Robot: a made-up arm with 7 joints. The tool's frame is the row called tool. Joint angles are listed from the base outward.
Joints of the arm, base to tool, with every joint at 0 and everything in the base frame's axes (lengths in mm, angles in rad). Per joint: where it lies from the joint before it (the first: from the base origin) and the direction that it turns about. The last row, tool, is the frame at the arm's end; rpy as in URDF.
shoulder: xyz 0 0 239.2 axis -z
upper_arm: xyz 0 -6.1 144.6 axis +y
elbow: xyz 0 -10 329 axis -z
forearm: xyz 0 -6 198.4 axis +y
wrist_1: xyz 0 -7.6 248.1 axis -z
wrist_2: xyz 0 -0.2 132.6 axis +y
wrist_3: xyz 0 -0.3 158.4 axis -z
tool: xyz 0 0 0 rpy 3.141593 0 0
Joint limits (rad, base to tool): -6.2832..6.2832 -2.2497..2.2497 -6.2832..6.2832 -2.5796..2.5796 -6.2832..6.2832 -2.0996..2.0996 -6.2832..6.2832
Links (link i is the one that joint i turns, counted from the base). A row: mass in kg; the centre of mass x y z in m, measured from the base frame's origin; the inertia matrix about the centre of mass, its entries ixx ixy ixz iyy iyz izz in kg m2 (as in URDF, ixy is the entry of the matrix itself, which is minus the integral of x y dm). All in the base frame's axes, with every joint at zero. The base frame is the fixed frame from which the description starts. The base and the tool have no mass.
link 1: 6.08; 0.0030 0.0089 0.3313; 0.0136 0 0 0.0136 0.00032 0.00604
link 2: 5.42; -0.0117 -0.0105 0.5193; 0.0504 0 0 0.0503 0.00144 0.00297
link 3: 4.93; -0.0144 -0.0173 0.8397; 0.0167 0 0 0.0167 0.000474 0.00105
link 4: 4.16; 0.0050 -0.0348 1.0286; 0.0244 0 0 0.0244 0.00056 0.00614
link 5: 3.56; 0.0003 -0.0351 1.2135; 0.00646 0 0 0.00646 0.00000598 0.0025
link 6: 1.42; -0.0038 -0.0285 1.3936; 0.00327 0 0 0.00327 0.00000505 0.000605
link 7: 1.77; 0.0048 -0.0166 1.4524; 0.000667 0 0 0.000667 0 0.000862
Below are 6 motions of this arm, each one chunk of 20 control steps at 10 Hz.
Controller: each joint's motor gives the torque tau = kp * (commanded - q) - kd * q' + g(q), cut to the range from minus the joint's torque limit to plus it. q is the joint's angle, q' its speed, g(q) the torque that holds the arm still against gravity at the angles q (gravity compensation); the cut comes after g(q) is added. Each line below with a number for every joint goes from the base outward.
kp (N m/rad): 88 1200 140 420 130 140 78
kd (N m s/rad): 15 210 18 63 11 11 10
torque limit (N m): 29 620 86 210 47 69 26
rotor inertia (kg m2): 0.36 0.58 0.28 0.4 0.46 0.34 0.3
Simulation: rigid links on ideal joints. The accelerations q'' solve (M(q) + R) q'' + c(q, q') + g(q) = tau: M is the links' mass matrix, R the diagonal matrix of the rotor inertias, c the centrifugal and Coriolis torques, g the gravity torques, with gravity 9.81 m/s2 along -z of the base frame. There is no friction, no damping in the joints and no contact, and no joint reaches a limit. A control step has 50 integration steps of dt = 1/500 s. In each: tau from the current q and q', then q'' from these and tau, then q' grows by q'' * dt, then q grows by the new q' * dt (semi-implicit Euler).
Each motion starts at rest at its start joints. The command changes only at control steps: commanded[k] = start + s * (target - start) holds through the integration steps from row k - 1 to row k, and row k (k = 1, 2, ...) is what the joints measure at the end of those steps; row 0 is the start. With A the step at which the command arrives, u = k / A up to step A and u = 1 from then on. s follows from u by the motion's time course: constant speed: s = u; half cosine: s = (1 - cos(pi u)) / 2; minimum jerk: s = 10 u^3 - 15 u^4 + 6 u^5; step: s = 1 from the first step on.
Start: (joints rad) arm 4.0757 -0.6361 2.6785 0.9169 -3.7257 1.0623 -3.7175
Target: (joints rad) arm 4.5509 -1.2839 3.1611 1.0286 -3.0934 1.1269 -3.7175
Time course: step
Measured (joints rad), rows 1 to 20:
1: 4.0560 -0.8531 2.8624 0.9054 -3.3320 1.1412 -3.7197
2: 4.0959 -1.0668 3.0172 0.9812 -3.0742 1.1154 -3.7168
3: 4.1787 -1.1889 3.0837 1.0290 -3.0556 1.0939 -3.7146
4: 4.2894 -1.2454 3.1188 1.0415 -3.0806 1.1036 -3.7148
5: 4.4102 -1.2685 3.1435 1.0384 -3.0930 1.1161 -3.7158
6: 4.5250 -1.2774 3.1634 1.0330 -3.0971 1.1224 -3.7167
7: 4.6225 -1.2809 3.1789 1.0297 -3.0993 1.1247 -3.7172
8: 4.6957 -1.2824 3.1896 1.0285 -3.1009 1.1255 -3.7174
9: 4.7412 -1.2831 3.1955 1.0285 -3.1016 1.1260 -3.7175
10: 4.7592 -1.2835 3.1967 1.0288 -3.1014 1.1262 -3.7176
11: 4.7528 -1.2837 3.1940 1.0290 -3.1004 1.1263 -3.7176
12: 4.7268 -1.2838 3.1884 1.0289 -3.0988 1.1264 -3.7176
13: 4.6873 -1.2839 3.1810 1.0286 -3.0970 1.1265 -3.7176
14: 4.6407 -1.2839 3.1727 1.0282 -3.0952 1.1265 -3.7175
15: 4.5930 -1.2839 3.1648 1.0280 -3.0935 1.1266 -3.7175
16: 4.5494 -1.2839 3.1578 1.0279 -3.0920 1.1267 -3.7175
17: 4.5135 -1.2839 3.1524 1.0280 -3.0910 1.1268 -3.7174
18: 4.4877 -1.2839 3.1488 1.0282 -3.0904 1.1269 -3.7174
19: 4.4729 -1.2839 3.1471 1.0284 -3.0902 1.1270 -3.7174
20: 4.4687 -1.2839 3.1472 1.0285 -3.0903 1.1270 -3.7174

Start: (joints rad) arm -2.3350 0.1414 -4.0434 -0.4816 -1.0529 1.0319 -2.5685
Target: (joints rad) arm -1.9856 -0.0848 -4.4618 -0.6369 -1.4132 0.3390 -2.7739
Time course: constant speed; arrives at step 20
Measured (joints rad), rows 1 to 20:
1: -2.3256 0.1375 -4.0526 -0.4856 -1.0643 1.0087 -2.5734
2: -2.3126 0.1300 -4.0693 -0.4915 -1.0825 0.9738 -2.5818
3: -2.2984 0.1205 -4.0892 -0.4982 -1.1010 0.9384 -2.5915
4: -2.2832 0.1099 -4.1101 -0.5054 -1.1190 0.9035 -2.6016
5: -2.2670 0.0988 -4.1312 -0.5127 -1.1368 0.8688 -2.6118
6: -2.2503 0.0876 -4.1522 -0.5203 -1.1547 0.8342 -2.6221
7: -2.2331 0.0764 -4.1732 -0.5279 -1.1727 0.7996 -2.6323
8: -2.2158 0.0651 -4.1941 -0.5356 -1.1907 0.7649 -2.6426
9: -2.1985 0.0538 -4.2150 -0.5433 -1.2087 0.7303 -2.6529
10: -2.1811 0.0425 -4.2360 -0.5511 -1.2268 0.6957 -2.6631
11: -2.1637 0.0312 -4.2569 -0.5589 -1.2448 0.6610 -2.6734
12: -2.1462 0.0199 -4.2778 -0.5666 -1.2628 0.6264 -2.6837
13: -2.1288 0.0086 -4.2988 -0.5744 -1.2808 0.5917 -2.6939
14: -2.1114 -0.0027 -4.3197 -0.5822 -1.2988 0.5571 -2.7042
15: -2.0940 -0.0140 -4.3407 -0.5900 -1.3168 0.5224 -2.7145
16: -2.0766 -0.0254 -4.3616 -0.5978 -1.3348 0.4878 -2.7248
17: -2.0592 -0.0367 -4.3826 -0.6055 -1.3529 0.4531 -2.7350
18: -2.0418 -0.0480 -4.4035 -0.6133 -1.3709 0.4184 -2.7453
19: -2.0243 -0.0593 -4.4245 -0.6211 -1.3889 0.3838 -2.7556
20: -2.0069 -0.0706 -4.4454 -0.6289 -1.4069 0.3491 -2.7658

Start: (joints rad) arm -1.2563 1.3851 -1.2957 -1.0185 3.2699 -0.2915 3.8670
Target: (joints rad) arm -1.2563 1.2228 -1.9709 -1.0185 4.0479 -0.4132 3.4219
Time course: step
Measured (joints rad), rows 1 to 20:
1: -1.2569 1.3029 -1.5852 -1.0203 3.6745 -0.3682 3.6555
2: -1.2389 1.2701 -1.8259 -1.0225 4.0299 -0.4120 3.5035
3: -1.2300 1.2568 -1.9452 -1.0257 4.0828 -0.4204 3.4488
4: -1.2348 1.2454 -1.9776 -1.0245 4.0607 -0.4176 3.4308
5: -1.2453 1.2356 -1.9763 -1.0214 4.0484 -0.4144 3.4247
6: -1.2557 1.2290 -1.9708 -1.0190 4.0464 -0.4132 3.4227
7: -1.2638 1.2254 -1.9688 -1.0178 4.0470 -0.4133 3.4221
8: -1.2694 1.2238 -1.9696 -1.0173 4.0475 -0.4136 3.4219
9: -1.2726 1.2232 -1.9710 -1.0173 4.0477 -0.4138 3.4219
10: -1.2735 1.2231 -1.9721 -1.0174 4.0479 -0.4138 3.4219
11: -1.2726 1.2230 -1.9725 -1.0175 4.0479 -0.4138 3.4219
12: -1.2702 1.2229 -1.9723 -1.0177 4.0479 -0.4136 3.4219
13: -1.2668 1.2229 -1.9720 -1.0179 4.0479 -0.4135 3.4219
14: -1.2630 1.2229 -1.9715 -1.0182 4.0479 -0.4133 3.4219
15: -1.2591 1.2228 -1.9710 -1.0184 4.0479 -0.4132 3.4219
16: -1.2556 1.2228 -1.9706 -1.0186 4.0479 -0.4131 3.4219
17: -1.2528 1.2228 -1.9704 -1.0187 4.0479 -0.4130 3.4219
18: -1.2509 1.2228 -1.9702 -1.0188 4.0479 -0.4129 3.4219
19: -1.2498 1.2228 -1.9701 -1.0189 4.0479 -0.4129 3.4219
20: -1.2496 1.2228 -1.9701 -1.0189 4.0479 -0.4130 3.4219

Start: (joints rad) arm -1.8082 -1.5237 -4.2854 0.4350 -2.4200 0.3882 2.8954
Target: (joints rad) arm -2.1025 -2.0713 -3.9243 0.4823 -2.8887 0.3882 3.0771
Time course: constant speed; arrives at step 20
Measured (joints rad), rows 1 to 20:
1: -1.8096 -1.5323 -4.2805 0.4343 -2.4342 0.3910 2.8995
2: -1.8127 -1.5504 -4.2664 0.4352 -2.4578 0.3912 2.9069
3: -1.8181 -1.5738 -4.2477 0.4373 -2.4823 0.3900 2.9155
4: -1.8263 -1.5998 -4.2281 0.4398 -2.5060 0.3890 2.9245
5: -1.8376 -1.6267 -4.2089 0.4424 -2.5295 0.3886 2.9336
6: -1.8518 -1.6539 -4.1903 0.4451 -2.5529 0.3884 2.9427
7: -1.8687 -1.6812 -4.1721 0.4477 -2.5763 0.3883 2.9518
8: -1.8875 -1.7085 -4.1541 0.4504 -2.5996 0.3883 2.9609
9: -1.9078 -1.7359 -4.1363 0.4532 -2.6230 0.3882 2.9700
10: -1.9289 -1.7633 -4.1185 0.4559 -2.6463 0.3881 2.9791
11: -1.9499 -1.7906 -4.1007 0.4587 -2.6697 0.3879 2.9882
12: -1.9704 -1.8180 -4.0830 0.4614 -2.6930 0.3878 2.9973
13: -1.9900 -1.8454 -4.0651 0.4641 -2.7164 0.3878 3.0064
14: -2.0082 -1.8728 -4.0472 0.4667 -2.7398 0.3877 3.0155
15: -2.0249 -1.9002 -4.0293 0.4691 -2.7632 0.3877 3.0246
16: -2.0401 -1.9276 -4.0112 0.4715 -2.7867 0.3877 3.0337
17: -2.0541 -1.9550 -3.9931 0.4739 -2.8101 0.3878 3.0427
18: -2.0670 -1.9824 -3.9750 0.4761 -2.8336 0.3878 3.0518
19: -2.0793 -2.0097 -3.9568 0.4784 -2.8571 0.3879 3.0609
20: -2.0913 -2.0371 -3.9386 0.4806 -2.8805 0.3879 3.0700

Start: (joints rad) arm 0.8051 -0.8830 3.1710 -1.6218 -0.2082 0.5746 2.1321
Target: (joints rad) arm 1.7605 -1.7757 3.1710 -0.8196 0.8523 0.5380 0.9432
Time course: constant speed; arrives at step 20
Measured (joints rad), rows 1 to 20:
1: 0.8136 -0.8985 3.1749 -1.6072 -0.1763 0.5681 2.1039
2: 0.8367 -0.9286 3.1793 -1.5774 -0.1237 0.5670 2.0552
3: 0.8722 -0.9665 3.1821 -1.5404 -0.0690 0.5678 1.9990
4: 0.9155 -1.0081 3.1831 -1.5008 -0.0157 0.5675 1.9405
5: 0.9629 -1.0515 3.1828 -1.4604 0.0373 0.5663 1.8813
6: 1.0119 -1.0956 3.1818 -1.4199 0.0903 0.5647 1.8219
7: 1.0613 -1.1400 3.1807 -1.3795 0.1434 0.5630 1.7625
8: 1.1104 -1.1845 3.1797 -1.3392 0.1965 0.5611 1.7030
9: 1.1590 -1.2291 3.1789 -1.2989 0.2495 0.5592 1.6436
10: 1.2070 -1.2738 3.1784 -1.2587 0.3026 0.5573 1.5841
11: 1.2546 -1.3184 3.1780 -1.2186 0.3556 0.5554 1.5247
12: 1.3019 -1.3630 3.1777 -1.1784 0.4086 0.5535 1.4653
13: 1.3490 -1.4076 3.1774 -1.1383 0.4616 0.5515 1.4058
14: 1.3962 -1.4523 3.1771 -1.0982 0.5147 0.5496 1.3464
15: 1.4436 -1.4969 3.1768 -1.0581 0.5677 0.5477 1.2869
16: 1.4913 -1.5415 3.1764 -1.0180 0.6207 0.5457 1.2275
17: 1.5393 -1.5861 3.1760 -0.9779 0.6738 0.5438 1.1680
18: 1.5878 -1.6307 3.1756 -0.9378 0.7269 0.5419 1.1086
19: 1.6367 -1.6753 3.1751 -0.8977 0.7799 0.5400 1.0492
20: 1.6860 -1.7199 3.1745 -0.8577 0.8330 0.5381 0.9897

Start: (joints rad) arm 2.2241 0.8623 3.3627 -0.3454 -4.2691 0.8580 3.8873
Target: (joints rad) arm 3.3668 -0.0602 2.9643 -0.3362 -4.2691 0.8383 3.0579
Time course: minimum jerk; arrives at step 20
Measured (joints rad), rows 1 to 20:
1: 2.2242 0.8620 3.3624 -0.3455 -4.2691 0.8580 3.8868
2: 2.2252 0.8594 3.3606 -0.3461 -4.2688 0.8582 3.8835
3: 2.2288 0.8515 3.3553 -0.3471 -4.2685 0.8586 3.8741
4: 2.2380 0.8351 3.3452 -0.3481 -4.2683 0.8588 3.8557
5: 2.2565 0.8079 3.3294 -0.3487 -4.2683 0.8587 3.8266
6: 2.2886 0.7687 3.3081 -0.3486 -4.2686 0.8581 3.7862
7: 2.3391 0.7175 3.2819 -0.3480 -4.2689 0.8568 3.7348
8: 2.4124 0.6552 3.2522 -0.3471 -4.2692 0.8548 3.6739
9: 2.5116 0.5840 3.2208 -0.3460 -4.2692 0.8520 3.6053
10: 2.6366 0.5062 3.1896 -0.3449 -4.2685 0.8483 3.5315
11: 2.7817 0.4248 3.1602 -0.3439 -4.2673 0.8440 3.4555
12: 2.9326 0.3423 3.1330 -0.3426 -4.2656 0.8394 3.3802
13: 3.0683 0.2616 3.1062 -0.3403 -4.2644 0.8355 3.3086
14: 3.1690 0.1853 3.0769 -0.3371 -4.2647 0.8335 3.2434
15: 3.2309 0.1169 3.0445 -0.3338 -4.2668 0.8341 3.1867
16: 3.2690 0.0591 3.0133 -0.3310 -4.2697 0.8360 3.1403
17: 3.2988 0.0134 2.9894 -0.3291 -4.2717 0.8373 3.1051
18: 3.3238 -0.0193 2.9745 -0.3284 -4.2722 0.8376 3.0813
19: 3.3417 -0.0401 2.9666 -0.3288 -4.2718 0.8377 3.0675
20: 3.3525 -0.0513 2.9635 -0.3300 -4.2711 0.8379 3.0613

